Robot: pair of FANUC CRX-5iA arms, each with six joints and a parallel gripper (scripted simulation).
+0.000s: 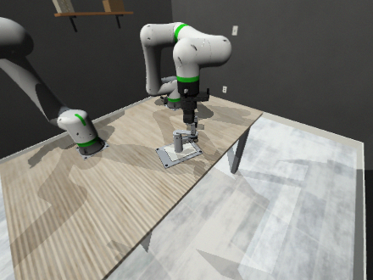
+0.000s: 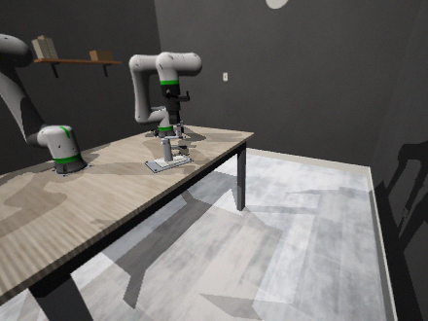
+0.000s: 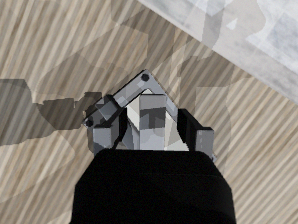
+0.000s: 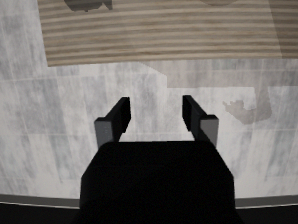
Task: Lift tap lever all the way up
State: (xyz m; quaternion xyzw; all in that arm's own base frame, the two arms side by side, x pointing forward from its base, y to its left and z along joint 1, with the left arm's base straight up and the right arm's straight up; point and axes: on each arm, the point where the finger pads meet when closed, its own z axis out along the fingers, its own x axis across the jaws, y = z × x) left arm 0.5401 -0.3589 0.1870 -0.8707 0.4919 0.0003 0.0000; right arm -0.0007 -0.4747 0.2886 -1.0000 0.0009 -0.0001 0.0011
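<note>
The flat lever is 3 cm behind my left hand, 2 cm to the right of it and 4 cm below it. Round my left hand: grey base plate: 8 cm behind, 5 cm to the right, 18 cm below; grey tap: 6 cm behind, 2 cm to the right, 8 cm below.
</note>
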